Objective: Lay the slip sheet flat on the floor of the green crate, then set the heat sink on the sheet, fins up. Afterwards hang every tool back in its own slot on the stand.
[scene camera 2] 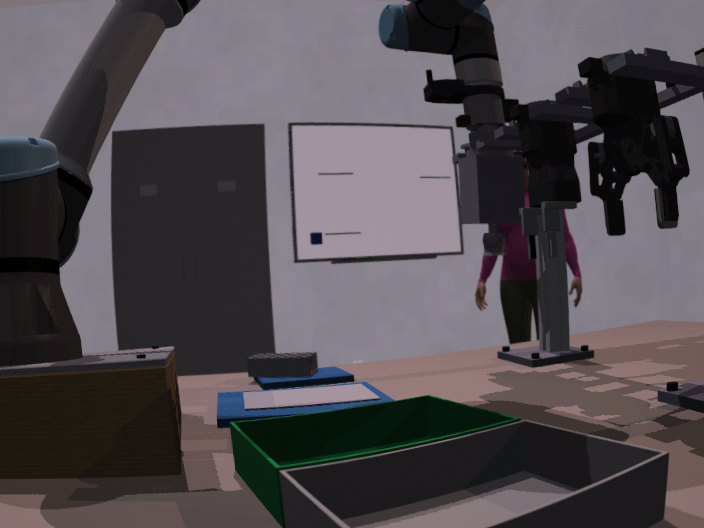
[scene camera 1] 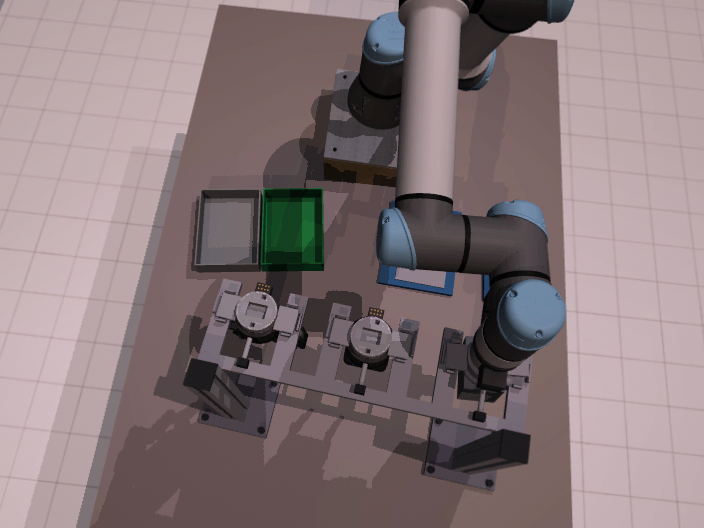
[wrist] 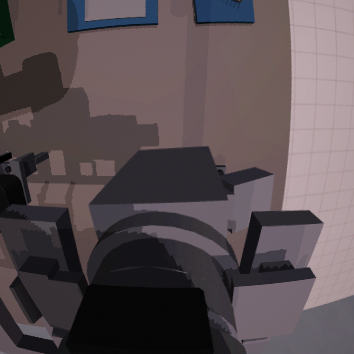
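Where they show: hand, tool point: (scene camera 2: 486, 127); arm's base, link origin: (scene camera 2: 14, 362) (scene camera 1: 379, 102).
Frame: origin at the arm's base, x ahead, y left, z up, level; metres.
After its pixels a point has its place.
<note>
The arm's wrist is down on the vacuum tool (scene camera 1: 471, 387) @(z 0.237, x 0.687, y 0.200 m) (scene camera 2: 490, 187) @(z 0.188, x 0.627, y 0.192 m) (wrist: 170, 175) @(z 0.207, x 0.605, y 0.225 m), which sits in the stand's slot at the right in scene camera 1. Its cup, my gripper (scene camera 2: 493, 244), points down with nothing on it. The white slip sheet (scene camera 1: 420, 278) @(z -0.076, x 0.397, y 0.141 m) (scene camera 2: 312, 396) @(z -0.076, x 0.334, y 0.137 m) (wrist: 116, 9) @(z -0.076, x 0.393, y 0.145 m) lies flat on a blue tray (scene camera 1: 386, 277) @(z -0.078, x 0.404, y 0.066 m) (scene camera 2: 230, 408) @(z -0.078, x 0.229, y 0.111 m) (wrist: 75, 21) @(z -0.078, x 0.402, y 0.067 m). The grey heat sink (scene camera 2: 282, 364) @(z -0.059, x 0.325, y 0.325 m) rests fins up on another blue tray (scene camera 2: 335, 376) @(z -0.078, x 0.398, y 0.286 m) (wrist: 225, 15) @(z -0.078, x 0.414, y 0.336 m); the arm hides it in scene camera 1. The green crate (scene camera 1: 292, 265) @(z -0.054, x 0.414, y -0.142 m) (scene camera 2: 255, 471) @(z -0.066, x 0.231, y -0.179 m) (wrist: 5, 30) @(z -0.064, x 0.390, y -0.076 m) shows no object inside in scene camera 1.
The parallel gripper (scene camera 1: 369, 338) (scene camera 2: 548, 164) hangs in the middle slot of the stand (scene camera 1: 341, 393) @(z 0.254, x 0.725, y 0.003 m) (scene camera 2: 551, 295) @(z 0.018, x 0.756, y 0.237 m). The adaptive gripper (scene camera 1: 255, 312) (scene camera 2: 625, 99) hangs in the left slot. A grey crate (scene camera 1: 227, 267) @(z -0.061, x 0.435, y -0.282 m) (scene camera 2: 631, 488) @(z -0.057, x 0.411, y -0.354 m) adjoins the green one. A person (scene camera 2: 517, 255) stands behind the stand.
</note>
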